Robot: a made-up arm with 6 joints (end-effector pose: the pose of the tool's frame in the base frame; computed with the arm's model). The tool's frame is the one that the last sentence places.
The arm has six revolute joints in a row. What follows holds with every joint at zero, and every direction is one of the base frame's. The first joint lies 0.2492 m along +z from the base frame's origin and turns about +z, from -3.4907 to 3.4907 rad. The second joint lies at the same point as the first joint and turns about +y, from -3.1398 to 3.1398 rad. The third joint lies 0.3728 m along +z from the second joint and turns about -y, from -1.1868 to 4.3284 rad. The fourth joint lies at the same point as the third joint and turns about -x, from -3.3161 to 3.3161 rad. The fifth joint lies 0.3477 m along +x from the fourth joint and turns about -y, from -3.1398 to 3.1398 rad. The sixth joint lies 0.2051 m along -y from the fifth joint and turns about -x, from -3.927 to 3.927 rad. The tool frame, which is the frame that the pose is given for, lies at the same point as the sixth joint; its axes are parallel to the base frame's.
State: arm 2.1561 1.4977 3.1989 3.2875 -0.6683 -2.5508
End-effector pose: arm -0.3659 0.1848 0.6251 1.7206 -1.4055 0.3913
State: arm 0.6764 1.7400 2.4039 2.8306 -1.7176 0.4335
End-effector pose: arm 0.3477 0.5295 0.4501 -1.1852 0.3371 -2.1133
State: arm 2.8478 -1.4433 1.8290 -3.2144 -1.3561 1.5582
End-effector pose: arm 0.6228 -0.4021 0.2365 -0.9744 1.2329 0.9353
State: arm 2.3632 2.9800 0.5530 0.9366 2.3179 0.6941
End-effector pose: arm 0.1525 0.0203 -0.4714 0.1719 -0.0643 2.9932
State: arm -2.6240 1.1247 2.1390 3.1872 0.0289 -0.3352
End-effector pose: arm -0.3574 -0.4393 0.7003 0.7232 -2.0690 0.6091
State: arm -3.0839 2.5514 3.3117 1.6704 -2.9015 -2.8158
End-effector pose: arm -0.3171 -0.0387 0.3270 1.3388 0.8150 -0.2579
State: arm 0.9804 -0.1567 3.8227 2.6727 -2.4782 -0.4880
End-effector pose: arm -0.2755 -0.0825 0.2970 -2.7166 -1.0076 -0.2156
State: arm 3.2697 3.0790 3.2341 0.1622 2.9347 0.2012
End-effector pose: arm -0.3846 0.1545 -0.0364 3.0988 0.1456 0.0791
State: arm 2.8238 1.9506 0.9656 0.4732 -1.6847 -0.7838
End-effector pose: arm -0.5284 0.3660 -0.1271 -2.0789 0.0443 0.5414
